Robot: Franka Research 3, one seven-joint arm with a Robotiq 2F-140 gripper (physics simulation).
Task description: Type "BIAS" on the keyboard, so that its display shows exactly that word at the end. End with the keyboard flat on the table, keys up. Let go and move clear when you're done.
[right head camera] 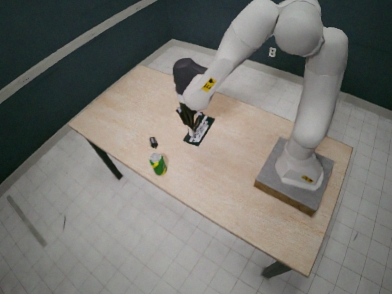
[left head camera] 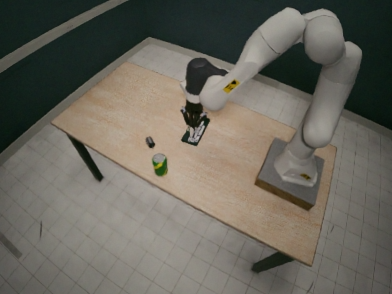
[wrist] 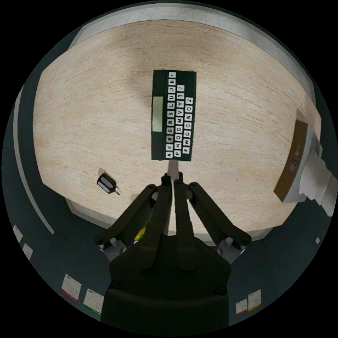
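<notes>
The dark green keyboard [left head camera: 201,131] [right head camera: 202,131] [wrist: 192,115] lies flat on the table, white letter keys up. Its pale green display [wrist: 157,114] shows no letters that I can make out. In the wrist view the A key [wrist: 169,154] is at the near end of the row beside the display, and the arrow key [wrist: 172,75] is at the far end. My gripper [left head camera: 192,135] [right head camera: 191,133] [wrist: 173,166] is shut and empty, pointing down at the keyboard's near end, close to the A and P keys. Whether the tips touch it is unclear.
A green and yellow can [left head camera: 160,165] [right head camera: 158,164] stands near the table's edge, partly hidden behind the fingers in the wrist view. A small dark object [left head camera: 150,142] [right head camera: 153,142] [wrist: 106,183] lies near it. The arm's grey base block [left head camera: 272,165] [right head camera: 272,167] stands on the table.
</notes>
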